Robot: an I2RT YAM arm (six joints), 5 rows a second.
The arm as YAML. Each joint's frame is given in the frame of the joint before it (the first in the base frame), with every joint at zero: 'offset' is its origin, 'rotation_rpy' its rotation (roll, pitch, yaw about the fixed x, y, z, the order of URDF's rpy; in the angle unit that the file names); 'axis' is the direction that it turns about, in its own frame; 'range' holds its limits. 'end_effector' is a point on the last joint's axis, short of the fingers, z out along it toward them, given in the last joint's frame.
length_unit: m
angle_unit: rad
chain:
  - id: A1
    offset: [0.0, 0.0, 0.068]
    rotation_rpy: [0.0, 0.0, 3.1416]
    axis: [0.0, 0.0, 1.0]
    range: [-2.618, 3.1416]
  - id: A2
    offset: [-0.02, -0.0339, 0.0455]
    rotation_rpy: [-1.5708, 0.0, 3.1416]
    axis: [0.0, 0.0, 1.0]
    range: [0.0, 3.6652]
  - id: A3
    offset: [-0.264, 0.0, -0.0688]
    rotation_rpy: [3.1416, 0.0, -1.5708]
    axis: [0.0, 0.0, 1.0]
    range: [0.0, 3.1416]
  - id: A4
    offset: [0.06, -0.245, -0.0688]
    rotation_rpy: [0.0, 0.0, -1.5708]
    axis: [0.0, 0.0, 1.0]
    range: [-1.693, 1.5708]
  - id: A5
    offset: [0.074, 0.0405, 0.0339]
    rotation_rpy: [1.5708, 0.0, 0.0]
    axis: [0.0, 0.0, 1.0]
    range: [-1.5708, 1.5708]
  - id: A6
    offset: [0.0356, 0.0, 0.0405]
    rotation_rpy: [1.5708, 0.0, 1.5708]
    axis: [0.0, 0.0, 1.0]
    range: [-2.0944, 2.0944]
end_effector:
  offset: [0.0, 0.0, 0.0]
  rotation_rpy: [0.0, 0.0, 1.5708]
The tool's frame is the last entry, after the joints.
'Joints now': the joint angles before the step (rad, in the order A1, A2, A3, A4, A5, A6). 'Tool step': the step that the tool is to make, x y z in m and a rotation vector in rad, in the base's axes. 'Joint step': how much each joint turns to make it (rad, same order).
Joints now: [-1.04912, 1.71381, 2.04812, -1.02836, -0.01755, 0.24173]
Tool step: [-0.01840, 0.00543, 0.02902, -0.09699, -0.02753, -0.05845]
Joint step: [-0.03563, -0.02305, 0.07275, 0.00242, 0.03190, -0.00442]
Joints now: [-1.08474, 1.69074, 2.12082, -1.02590, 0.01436, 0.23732]
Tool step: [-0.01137, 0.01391, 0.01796, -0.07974, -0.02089, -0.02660]
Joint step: [-0.00823, -0.05574, -0.00880, 0.03357, 0.02533, -0.00598]
